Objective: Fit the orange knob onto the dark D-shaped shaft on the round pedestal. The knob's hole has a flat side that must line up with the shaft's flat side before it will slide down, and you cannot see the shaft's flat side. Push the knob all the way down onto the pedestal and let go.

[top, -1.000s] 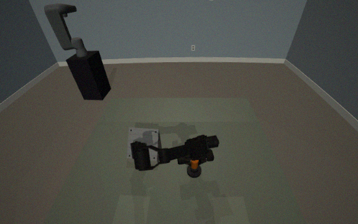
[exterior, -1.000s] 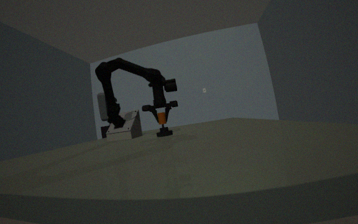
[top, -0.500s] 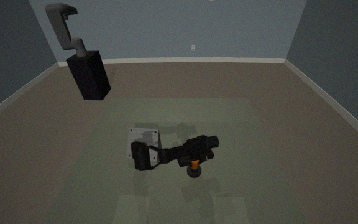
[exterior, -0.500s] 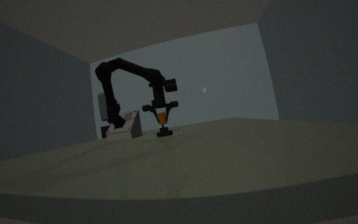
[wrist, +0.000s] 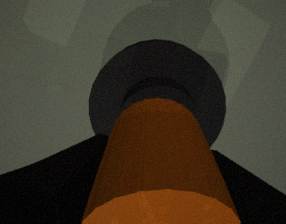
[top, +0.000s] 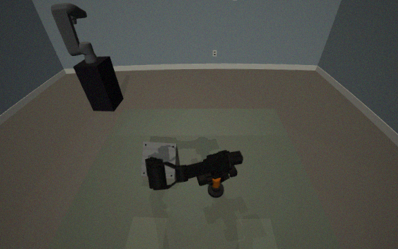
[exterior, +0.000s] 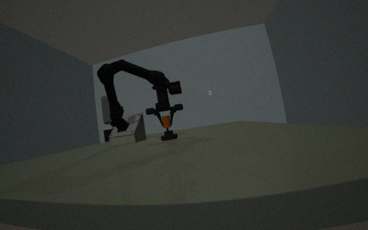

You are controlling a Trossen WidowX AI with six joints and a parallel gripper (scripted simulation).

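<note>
The orange knob lies 2 cm above my gripper tip. Round my gripper tip: dark pedestal 4 cm below.
</note>
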